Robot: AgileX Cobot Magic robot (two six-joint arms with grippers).
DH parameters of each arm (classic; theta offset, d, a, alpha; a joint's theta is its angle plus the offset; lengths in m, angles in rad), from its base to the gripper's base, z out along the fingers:
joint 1: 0 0.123 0 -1.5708
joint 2: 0.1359 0 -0.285 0
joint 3: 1.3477 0 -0.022 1.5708
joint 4: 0 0.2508 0 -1.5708
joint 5: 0 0 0.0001 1.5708
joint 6: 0 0.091 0 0
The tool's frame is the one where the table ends.
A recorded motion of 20 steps. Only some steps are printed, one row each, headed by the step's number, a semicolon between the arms.
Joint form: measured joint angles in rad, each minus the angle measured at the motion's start. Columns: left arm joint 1, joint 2, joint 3, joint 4, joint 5, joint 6; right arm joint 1, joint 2, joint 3, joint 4, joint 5, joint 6.
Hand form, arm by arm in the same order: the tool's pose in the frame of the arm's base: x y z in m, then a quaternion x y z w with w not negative. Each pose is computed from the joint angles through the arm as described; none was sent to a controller.
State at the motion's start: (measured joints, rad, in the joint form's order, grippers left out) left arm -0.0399 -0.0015 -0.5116 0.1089 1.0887 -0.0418; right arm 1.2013 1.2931 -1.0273 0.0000 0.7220 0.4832
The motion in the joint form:
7: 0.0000 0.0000 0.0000 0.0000 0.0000 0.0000; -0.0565 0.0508 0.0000 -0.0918 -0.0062 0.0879
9: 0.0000 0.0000 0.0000 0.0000 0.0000 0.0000; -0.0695 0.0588 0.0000 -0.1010 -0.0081 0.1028
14: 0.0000 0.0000 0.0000 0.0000 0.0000 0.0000; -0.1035 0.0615 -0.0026 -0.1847 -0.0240 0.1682
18: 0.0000 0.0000 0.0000 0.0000 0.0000 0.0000; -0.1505 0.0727 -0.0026 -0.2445 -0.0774 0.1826
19: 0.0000 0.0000 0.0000 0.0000 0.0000 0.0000; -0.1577 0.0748 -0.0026 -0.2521 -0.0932 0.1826
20: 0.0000 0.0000 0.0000 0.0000 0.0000 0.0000; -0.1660 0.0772 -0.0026 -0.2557 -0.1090 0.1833
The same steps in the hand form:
7: -0.0075 0.0091 0.2786 -0.00403 0.85582 0.03327 0.51619; 0.1193 0.2496 0.2976 -0.29163 0.90494 0.20684 0.23077
9: -0.0075 0.0091 0.2786 -0.00403 0.85582 0.03327 0.51619; 0.1237 0.2492 0.2956 -0.28166 0.90892 0.20233 0.23152
14: -0.0075 0.0091 0.2786 -0.00403 0.85582 0.03327 0.51619; 0.1372 0.2446 0.2971 -0.25678 0.91170 0.18837 0.25958
18: -0.0075 0.0091 0.2786 -0.00403 0.85582 0.03327 0.51619; 0.1537 0.2418 0.2975 -0.24543 0.90591 0.18323 0.29243
19: -0.0075 0.0091 0.2786 -0.00403 0.85582 0.03327 0.51619; 0.1563 0.2419 0.2979 -0.24463 0.90355 0.18524 0.29908
20: -0.0075 0.0091 0.2786 -0.00403 0.85582 0.03327 0.51619; 0.1590 0.2420 0.2981 -0.24203 0.90183 0.18820 0.30446

